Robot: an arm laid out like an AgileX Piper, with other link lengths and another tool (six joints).
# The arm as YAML. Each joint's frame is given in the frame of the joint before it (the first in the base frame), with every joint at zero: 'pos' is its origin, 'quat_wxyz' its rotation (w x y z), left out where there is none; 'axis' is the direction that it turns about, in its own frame. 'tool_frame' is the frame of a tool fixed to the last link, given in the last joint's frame.
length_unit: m
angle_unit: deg
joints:
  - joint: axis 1
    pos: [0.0, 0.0, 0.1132]
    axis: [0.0, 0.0, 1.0]
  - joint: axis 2
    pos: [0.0, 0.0, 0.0]
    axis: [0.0, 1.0, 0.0]
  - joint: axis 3
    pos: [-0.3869, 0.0, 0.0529]
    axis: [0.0, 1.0, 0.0]
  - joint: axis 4
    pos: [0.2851, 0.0, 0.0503]
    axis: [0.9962, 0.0, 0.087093]
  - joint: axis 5
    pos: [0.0, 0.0, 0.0]
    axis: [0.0, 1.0, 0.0]
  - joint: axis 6
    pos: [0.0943, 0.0, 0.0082]
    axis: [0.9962, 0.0, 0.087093]
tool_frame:
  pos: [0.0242, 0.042, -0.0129]
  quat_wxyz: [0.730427, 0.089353, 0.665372, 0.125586]
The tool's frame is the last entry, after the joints.
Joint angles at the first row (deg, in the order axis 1, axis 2, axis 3, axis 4, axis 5, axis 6):
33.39, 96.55, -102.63, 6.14, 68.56, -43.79
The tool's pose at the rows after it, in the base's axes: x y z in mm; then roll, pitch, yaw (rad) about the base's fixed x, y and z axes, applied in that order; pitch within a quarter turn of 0, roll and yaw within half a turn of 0:
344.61, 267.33, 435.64, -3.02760, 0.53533, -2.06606
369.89, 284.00, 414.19, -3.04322, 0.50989, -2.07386
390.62, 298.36, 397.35, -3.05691, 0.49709, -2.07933
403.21, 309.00, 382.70, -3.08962, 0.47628, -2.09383
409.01, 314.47, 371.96, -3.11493, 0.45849, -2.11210
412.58, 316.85, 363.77, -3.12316, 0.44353, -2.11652
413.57, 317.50, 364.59, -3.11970, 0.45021, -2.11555
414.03, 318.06, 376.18, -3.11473, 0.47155, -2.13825
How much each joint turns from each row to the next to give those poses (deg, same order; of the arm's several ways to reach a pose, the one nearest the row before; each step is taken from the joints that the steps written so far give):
0.00, 4.86, -3.19, 0.34, -0.28, -0.37
0.00, 5.02, -3.36, 0.00, -0.01, 0.00
0.00, 4.34, -3.64, 0.27, 0.27, 0.00
0.00, 3.31, -2.65, 0.86, 1.13, 0.22
0.00, 1.71, -0.80, 0.47, 0.51, 0.58
0.00, 0.97, -0.12, -0.01, 0.09, 0.06
0.00, 0.09, -0.29, 0.00, -0.21, 0.00
0.00, -0.13, -2.01, -0.43, 0.71, 1.66

